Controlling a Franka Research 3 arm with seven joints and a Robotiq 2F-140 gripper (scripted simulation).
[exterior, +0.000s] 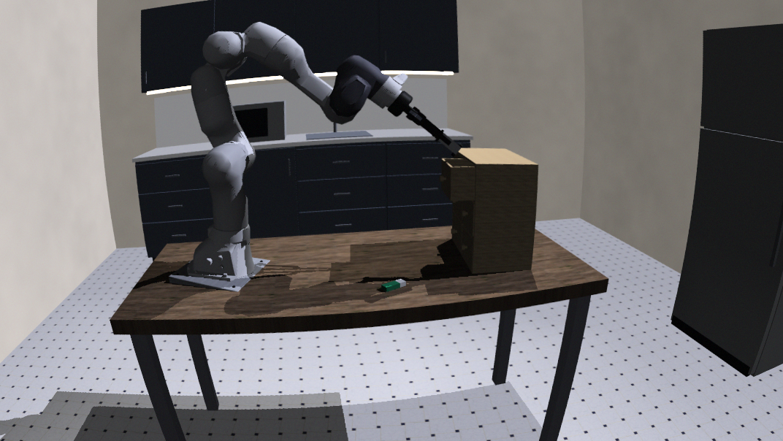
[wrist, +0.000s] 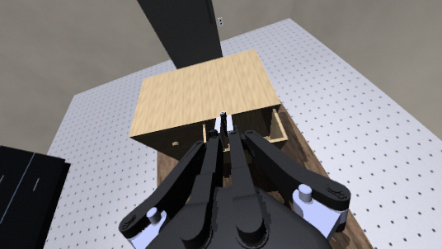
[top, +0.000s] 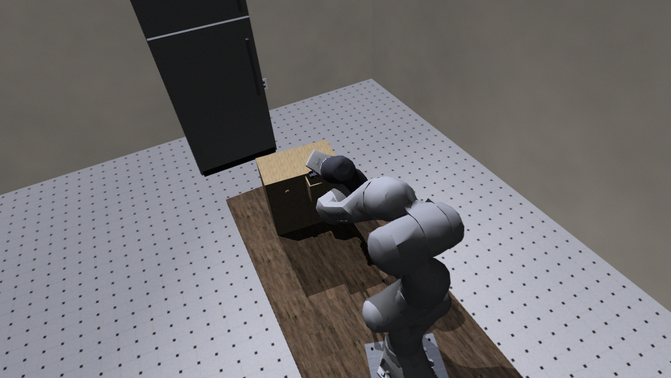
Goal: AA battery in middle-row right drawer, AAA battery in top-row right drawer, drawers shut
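Now: hand 2 cm short of the dark battery and 2 cm above it. The rest, counted from my hand: blue battery 24 cm below, 18 cm ahead, 2 cm to the right.
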